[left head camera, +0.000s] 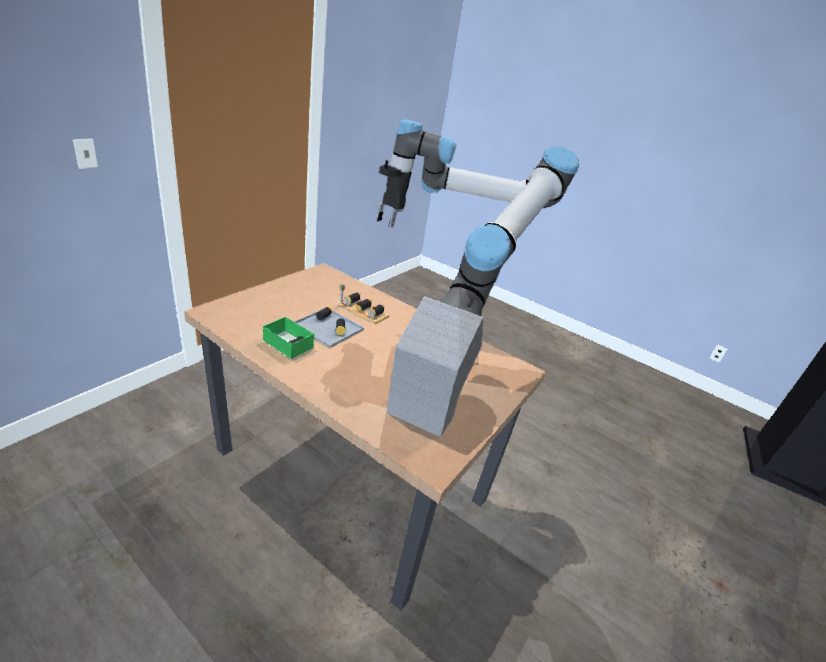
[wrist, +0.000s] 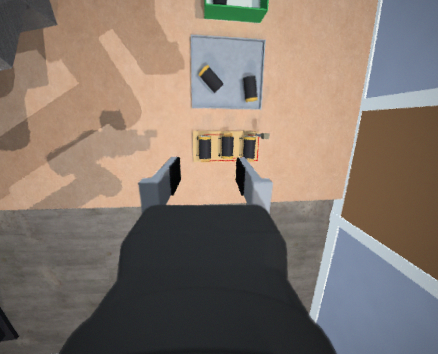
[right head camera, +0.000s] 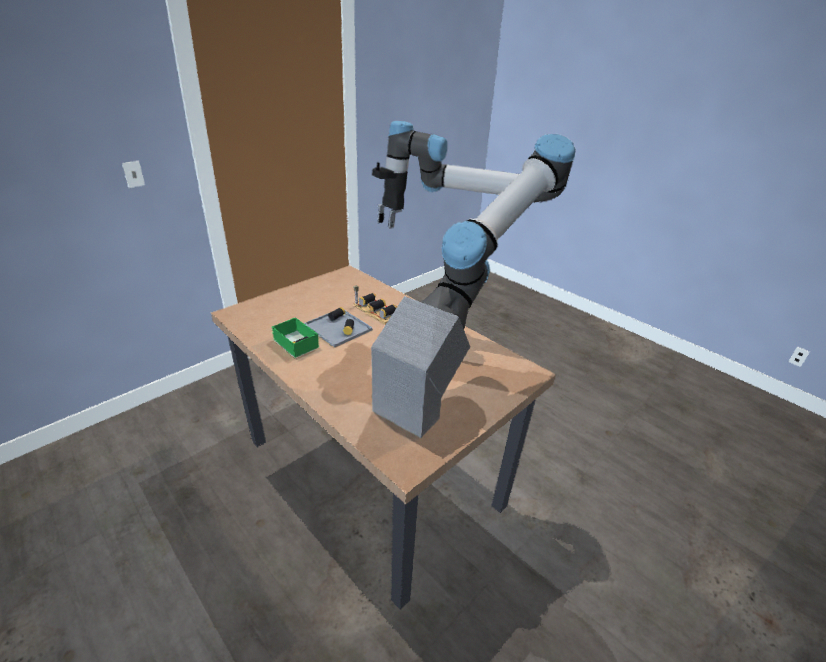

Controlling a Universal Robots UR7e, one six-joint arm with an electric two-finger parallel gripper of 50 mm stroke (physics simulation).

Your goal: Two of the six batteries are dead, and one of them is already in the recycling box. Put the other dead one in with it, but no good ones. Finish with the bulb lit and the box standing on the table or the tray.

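Frame: origin at the arm's base, x ahead, y left, z up, level; millimetres.
Seen in the pictures: gripper, fingertip midpoint: [left head camera: 384,223] [wrist: 208,168] [right head camera: 385,225]; arm's base, link origin: [left head camera: 454,321] [right head camera: 438,321].
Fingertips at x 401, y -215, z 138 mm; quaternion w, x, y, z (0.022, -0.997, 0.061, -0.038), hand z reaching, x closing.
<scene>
Offsets run from my fingertips to a thing's top centre. "spot": to the spot under its first point. Level surfaces: height alone.
My gripper [left head camera: 385,220] [right head camera: 386,222] [wrist: 208,168] is open and empty, high above the table near the battery holder. The holder [wrist: 216,148] carries three black batteries: left [wrist: 204,148], middle [wrist: 227,146] and right [wrist: 249,148]. The bulb {168 mm ahead, 8 mm right, 304 mm down} [left head camera: 341,287] [right head camera: 356,289] [wrist: 265,135] at its end looks grey, with no visible glow. Two batteries lie apart on the grey tray {97 mm ahead, 164 mm left, 384 mm down} [left head camera: 322,331] [wrist: 225,55]: one tilted {48 mm ahead, 153 mm left, 359 mm down} [left head camera: 340,326] [wrist: 211,79], one nearly straight {154 mm ahead, 119 mm left, 359 mm down} [left head camera: 323,313] [wrist: 250,88]. The green box {129 mm ahead, 344 mm left, 336 mm down} [left head camera: 301,346] [right head camera: 305,344] [wrist: 233,13] stands on the table beside the tray, with a battery {spot: 89 mm ahead, 319 mm left, 360 mm down} [wrist: 220,2] inside, partly cut off in the wrist view.
A big grey block [left head camera: 430,365] [right head camera: 413,365] stands on the wooden table {397 mm down} [left head camera: 344,393] [right head camera: 351,399] by the arm's base. In the right head view it stands close to the holder's near end. The arm reaches over the table's back side. A brown door [left head camera: 237,137] is behind the table.
</scene>
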